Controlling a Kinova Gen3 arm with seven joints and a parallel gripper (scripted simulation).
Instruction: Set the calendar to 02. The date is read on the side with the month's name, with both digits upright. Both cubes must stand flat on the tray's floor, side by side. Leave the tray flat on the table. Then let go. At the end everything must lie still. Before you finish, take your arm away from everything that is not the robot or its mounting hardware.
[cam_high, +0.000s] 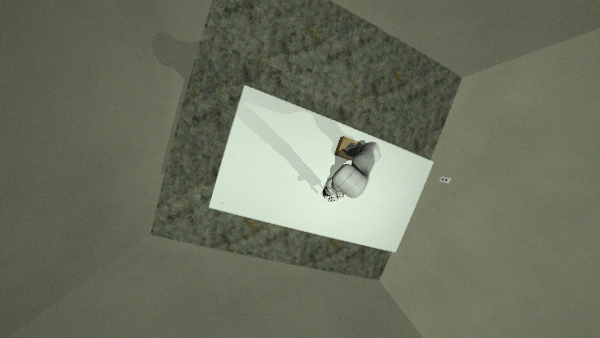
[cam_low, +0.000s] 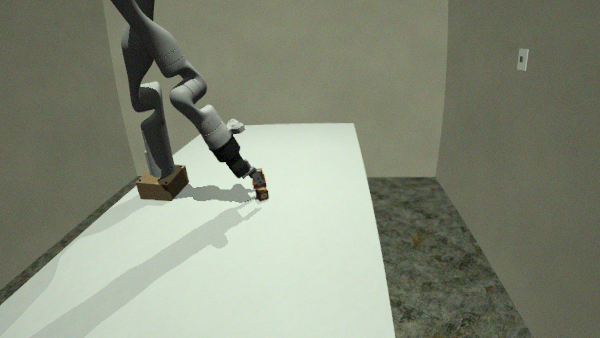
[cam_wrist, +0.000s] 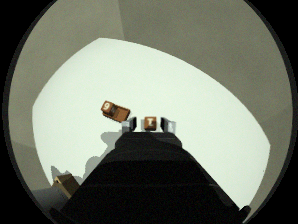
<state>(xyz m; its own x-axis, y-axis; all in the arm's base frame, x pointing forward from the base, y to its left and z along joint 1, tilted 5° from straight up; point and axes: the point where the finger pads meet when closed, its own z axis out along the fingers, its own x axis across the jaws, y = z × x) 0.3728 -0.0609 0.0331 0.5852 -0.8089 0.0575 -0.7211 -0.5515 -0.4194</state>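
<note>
Right now my hand is 70 mm above the brown calendar cube, 10 mm to the right of it and 10 mm short of it. The rest, counted from my hand: brown tray (110 mm to the left, 70 mm below, 20 mm behind).
</note>
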